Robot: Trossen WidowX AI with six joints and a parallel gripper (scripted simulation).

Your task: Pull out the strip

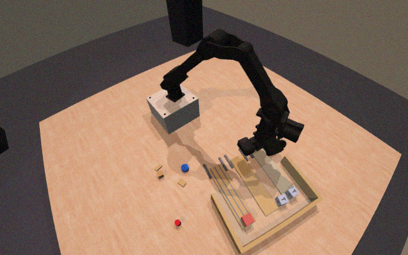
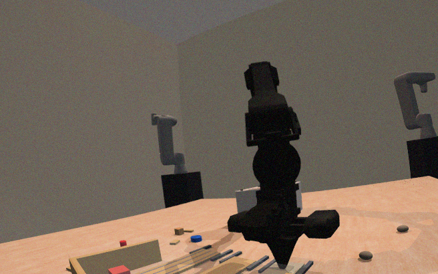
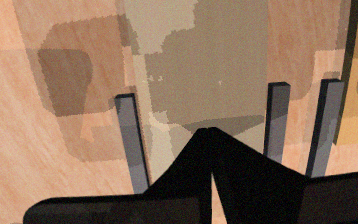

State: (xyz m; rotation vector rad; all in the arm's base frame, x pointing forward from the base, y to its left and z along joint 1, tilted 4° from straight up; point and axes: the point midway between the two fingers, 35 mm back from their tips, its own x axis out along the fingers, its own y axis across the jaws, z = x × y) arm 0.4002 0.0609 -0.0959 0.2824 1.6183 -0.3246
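The grey-green strip lies 9 cm ahead of my gripper tip and 4 cm to the right of it. The rest, counted from my gripper tip: blue disc 17 cm behind, 25 cm to the right; then red peg 4 cm behind, 40 cm to the right.
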